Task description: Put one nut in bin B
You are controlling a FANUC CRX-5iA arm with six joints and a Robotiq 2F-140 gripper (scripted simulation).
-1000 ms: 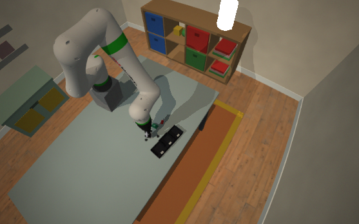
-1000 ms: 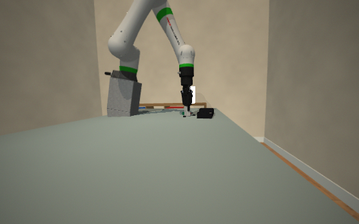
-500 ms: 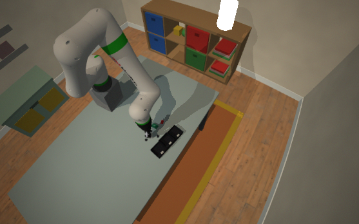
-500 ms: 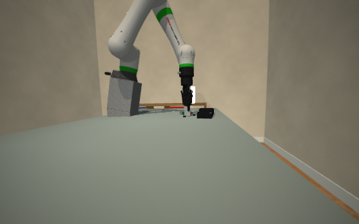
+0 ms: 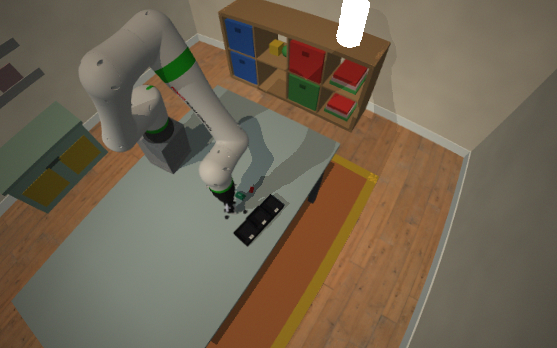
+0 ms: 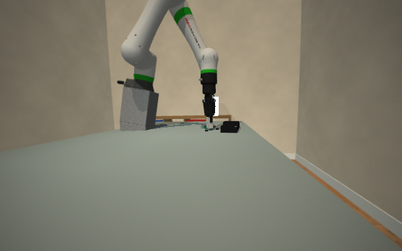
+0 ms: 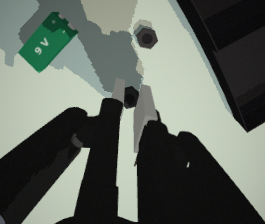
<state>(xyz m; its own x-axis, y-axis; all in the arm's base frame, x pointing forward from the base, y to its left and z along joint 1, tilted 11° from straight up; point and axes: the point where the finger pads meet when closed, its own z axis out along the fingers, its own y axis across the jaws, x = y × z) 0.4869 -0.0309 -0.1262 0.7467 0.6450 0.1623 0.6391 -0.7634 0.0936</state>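
The green part lies 80 mm to the left of my hand, 40 mm below it and 20 mm behind it. From my hand the other things lie so: small red part 150 mm to the left, 40 mm below, 10 mm behind.
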